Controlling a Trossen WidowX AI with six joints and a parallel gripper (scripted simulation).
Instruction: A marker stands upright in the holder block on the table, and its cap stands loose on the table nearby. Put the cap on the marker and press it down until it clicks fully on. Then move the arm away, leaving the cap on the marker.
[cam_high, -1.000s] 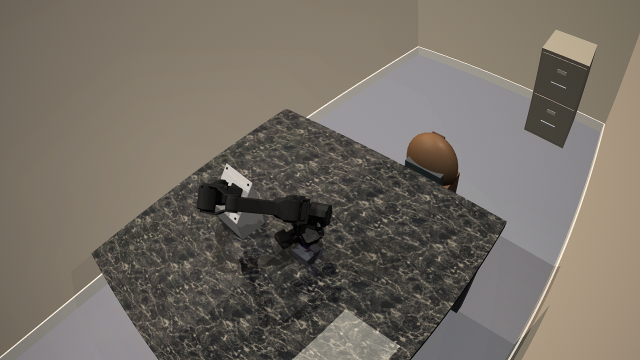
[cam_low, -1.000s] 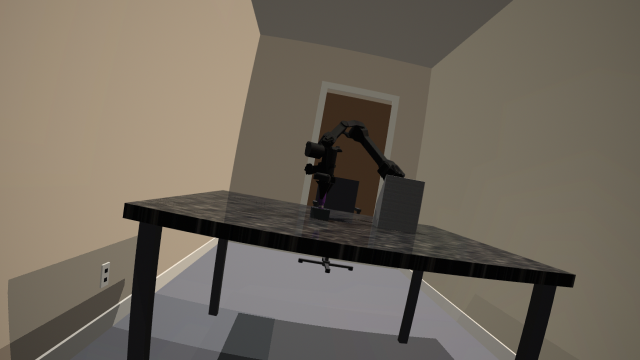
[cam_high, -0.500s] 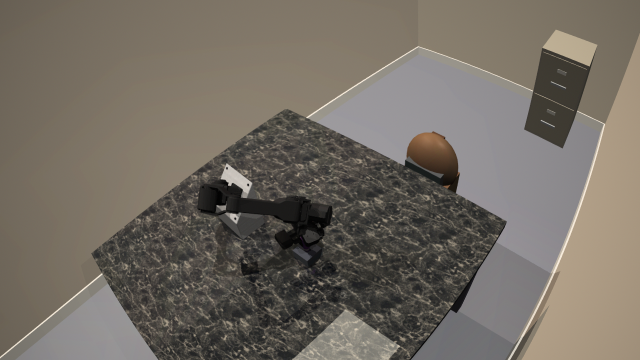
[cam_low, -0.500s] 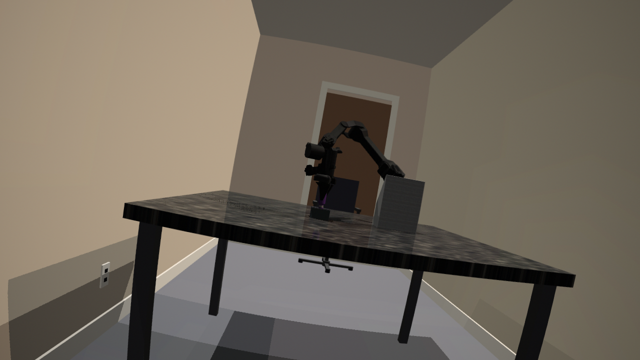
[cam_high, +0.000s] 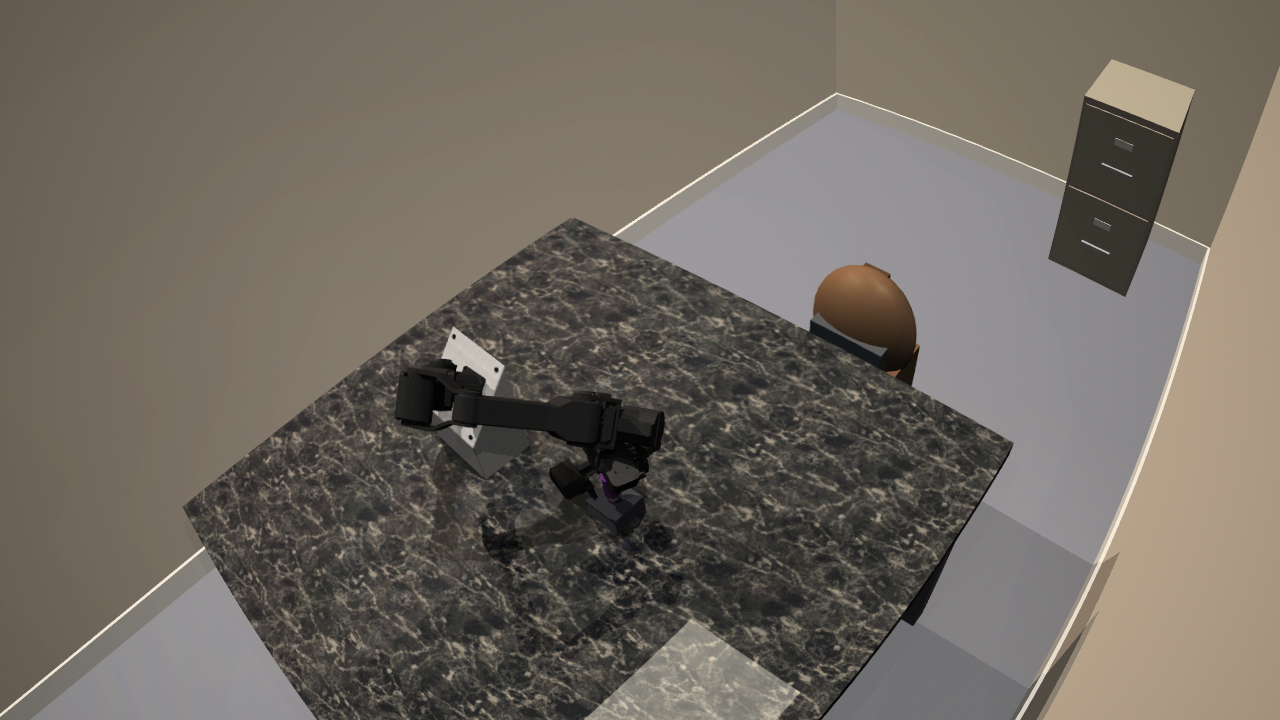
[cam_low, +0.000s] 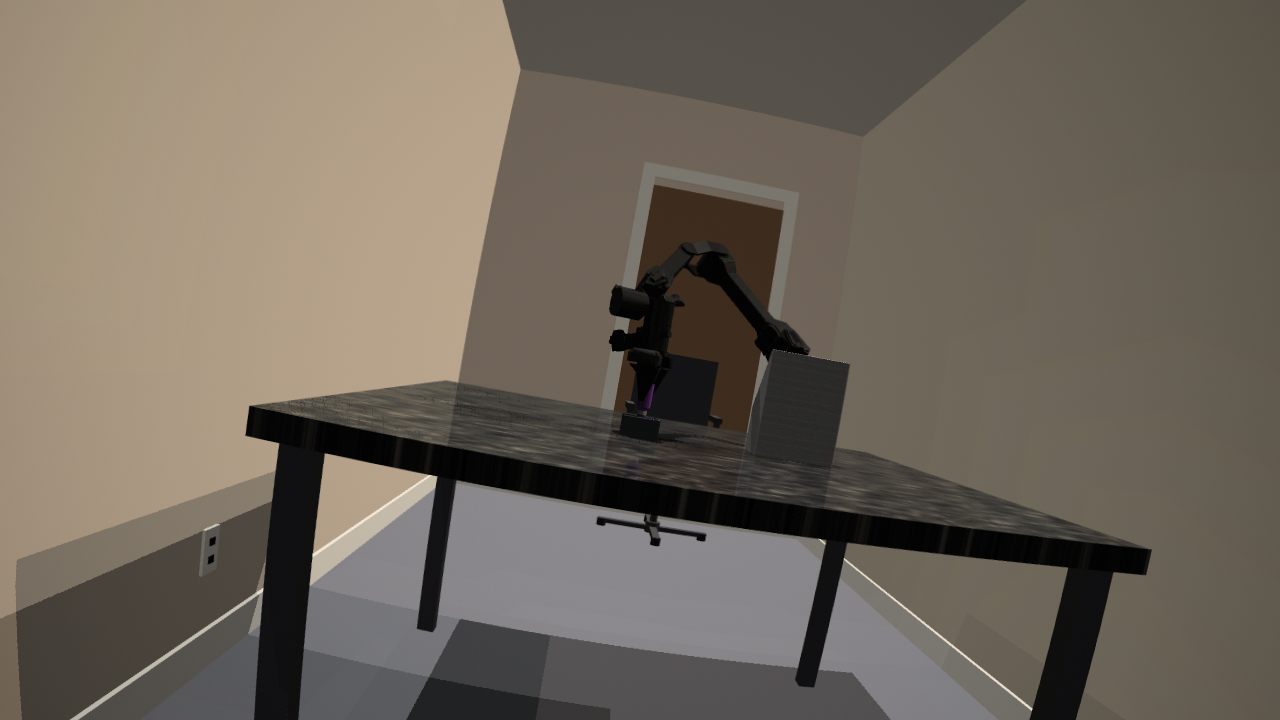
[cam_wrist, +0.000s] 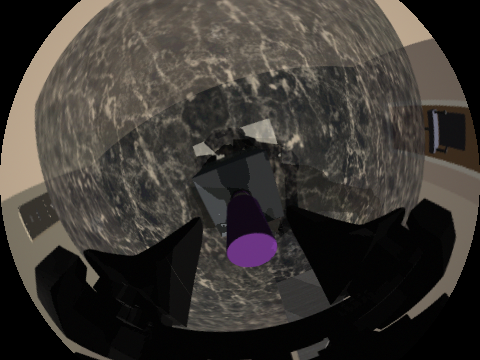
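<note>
The purple cap is 10 mm above my gripper tip. Round my gripper tip: holder block 50 mm below.
</note>
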